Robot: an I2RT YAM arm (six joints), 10 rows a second.
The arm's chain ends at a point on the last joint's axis. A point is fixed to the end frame.
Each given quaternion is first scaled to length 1.
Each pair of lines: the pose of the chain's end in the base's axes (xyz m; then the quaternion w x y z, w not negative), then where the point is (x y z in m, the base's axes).
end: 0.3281 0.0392 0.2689 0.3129 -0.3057 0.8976 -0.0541
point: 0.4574 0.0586 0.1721
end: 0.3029 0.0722 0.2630 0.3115 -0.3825 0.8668 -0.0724
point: 0.4305 0.1021 0.1667
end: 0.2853 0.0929 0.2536 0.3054 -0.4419 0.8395 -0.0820
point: 0.4094 0.1315 0.1558
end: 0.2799 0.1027 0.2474 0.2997 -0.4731 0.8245 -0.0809
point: 0.4007 0.1469 0.1478
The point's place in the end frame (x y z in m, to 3 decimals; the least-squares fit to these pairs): -0.040 -0.023 0.156
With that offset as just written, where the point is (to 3 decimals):
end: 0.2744 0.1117 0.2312 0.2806 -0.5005 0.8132 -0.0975
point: 0.392 0.154 0.127
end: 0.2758 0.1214 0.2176 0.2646 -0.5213 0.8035 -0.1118
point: 0.391 0.162 0.110
